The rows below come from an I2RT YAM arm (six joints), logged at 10 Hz.
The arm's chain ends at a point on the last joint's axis. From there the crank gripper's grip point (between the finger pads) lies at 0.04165 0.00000 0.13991 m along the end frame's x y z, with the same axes.
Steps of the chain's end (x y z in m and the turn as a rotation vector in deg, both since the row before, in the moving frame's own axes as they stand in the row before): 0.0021 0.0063 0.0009 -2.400 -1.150 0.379; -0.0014 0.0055 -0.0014 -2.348 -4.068 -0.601; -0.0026 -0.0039 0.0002 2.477 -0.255 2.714; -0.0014 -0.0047 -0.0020 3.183 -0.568 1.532
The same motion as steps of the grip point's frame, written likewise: -0.0007 0.0124 0.0016 -2.400 -1.150 0.379; -0.0114 0.0109 0.0011 -2.348 -4.068 -0.601; -0.0031 -0.0080 0.0003 2.477 -0.255 2.714; -0.0027 -0.0114 -0.0018 3.183 -0.568 1.532
